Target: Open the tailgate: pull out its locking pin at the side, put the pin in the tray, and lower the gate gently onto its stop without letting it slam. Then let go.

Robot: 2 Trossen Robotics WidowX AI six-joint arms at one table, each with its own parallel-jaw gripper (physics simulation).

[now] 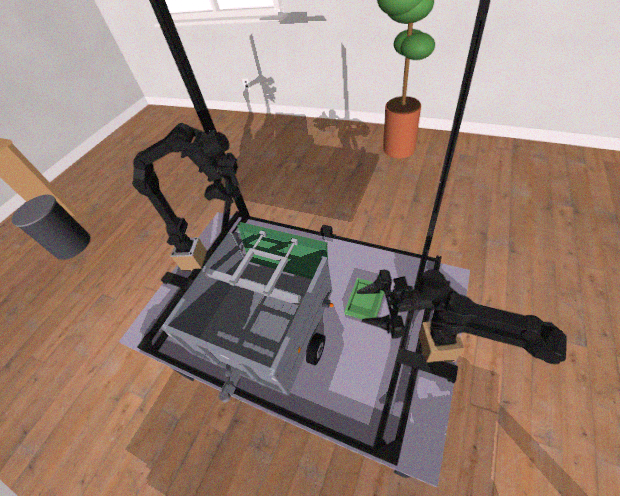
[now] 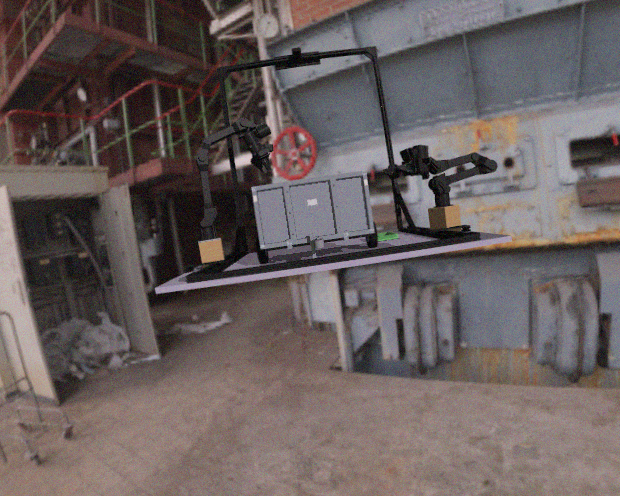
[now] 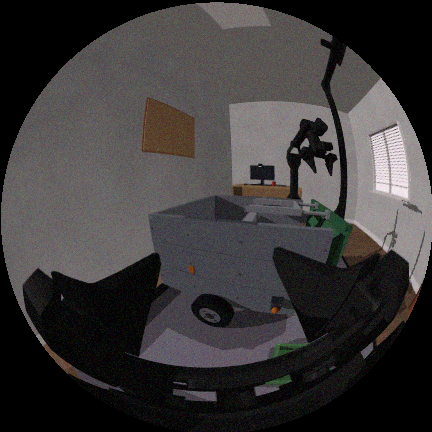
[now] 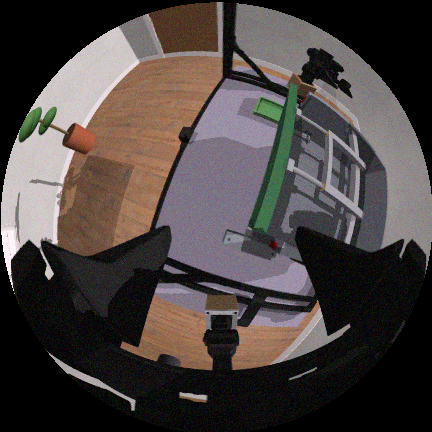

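Note:
The green tailgate stands raised across one end of the grey trailer. A small red piece sits by the gate's near lower corner beside a metal bracket; I cannot tell whether it belongs to the locking pin. The green tray lies beside the trailer; no pin can be made out in it. My left gripper is open and empty, above the tray area beside the trailer. My right gripper is open and empty, above the gate's near corner.
White rails span the trailer's open top near the gate. A wheel stands out from its side. Black frame posts rise beside both arms. A black block sits on the frame's edge beyond the gate.

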